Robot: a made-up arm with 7 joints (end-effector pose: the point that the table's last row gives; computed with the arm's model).
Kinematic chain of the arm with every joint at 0, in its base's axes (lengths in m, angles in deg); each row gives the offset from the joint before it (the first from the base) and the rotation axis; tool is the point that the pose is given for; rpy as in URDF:
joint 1: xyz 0 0 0.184 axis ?
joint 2: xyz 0 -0.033 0.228 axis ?
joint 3: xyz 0 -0.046 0.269 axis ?
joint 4: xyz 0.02 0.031 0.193 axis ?
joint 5: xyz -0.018 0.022 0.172 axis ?
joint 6: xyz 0 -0.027 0.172 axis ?
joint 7: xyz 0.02 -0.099 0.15 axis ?
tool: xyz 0 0 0 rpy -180 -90 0
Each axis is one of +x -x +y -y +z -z.
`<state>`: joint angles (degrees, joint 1 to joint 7).
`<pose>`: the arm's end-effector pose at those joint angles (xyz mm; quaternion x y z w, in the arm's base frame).
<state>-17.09 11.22 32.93 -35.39 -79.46 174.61 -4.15</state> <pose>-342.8 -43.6 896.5 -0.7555 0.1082 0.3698 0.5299</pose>
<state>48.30 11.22 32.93 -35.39 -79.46 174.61 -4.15</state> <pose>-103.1 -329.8 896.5 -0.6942 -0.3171 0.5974 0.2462</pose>
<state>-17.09 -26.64 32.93 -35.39 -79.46 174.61 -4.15</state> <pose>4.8 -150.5 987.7 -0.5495 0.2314 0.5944 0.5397</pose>
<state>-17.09 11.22 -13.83 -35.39 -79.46 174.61 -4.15</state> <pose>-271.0 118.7 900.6 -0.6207 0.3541 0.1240 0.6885</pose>
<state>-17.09 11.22 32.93 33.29 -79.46 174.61 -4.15</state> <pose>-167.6 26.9 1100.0 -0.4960 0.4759 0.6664 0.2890</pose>
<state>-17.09 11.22 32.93 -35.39 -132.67 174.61 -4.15</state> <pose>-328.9 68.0 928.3 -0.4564 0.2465 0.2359 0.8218</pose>
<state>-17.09 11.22 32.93 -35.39 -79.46 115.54 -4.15</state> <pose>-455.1 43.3 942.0 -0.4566 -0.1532 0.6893 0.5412</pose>
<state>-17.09 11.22 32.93 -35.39 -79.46 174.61 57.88</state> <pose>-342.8 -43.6 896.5 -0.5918 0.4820 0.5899 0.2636</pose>
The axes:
joint 1: +z
joint 2: -y
joint 3: +z
joint 4: +y
joint 5: +z
joint 6: -y
joint 7: +x

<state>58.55 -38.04 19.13 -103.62 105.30 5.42 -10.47</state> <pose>71.2 -173.5 1063.2 0.4206 -0.5716 -0.4679 0.5267</pose>
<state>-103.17 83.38 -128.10 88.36 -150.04 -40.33 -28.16</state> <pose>-340.2 769.4 288.2 -0.0294 0.6379 0.3086 0.7050</pose>
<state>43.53 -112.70 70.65 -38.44 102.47 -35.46 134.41</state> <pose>789.3 466.2 294.5 -0.2812 0.0085 0.9221 0.2658</pose>
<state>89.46 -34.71 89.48 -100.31 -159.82 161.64 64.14</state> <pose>262.7 78.9 873.2 -0.2604 0.0267 -0.8526 0.4523</pose>
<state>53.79 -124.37 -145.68 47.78 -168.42 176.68 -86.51</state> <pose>558.5 227.0 91.2 0.2678 -0.2070 0.8391 0.4259</pose>
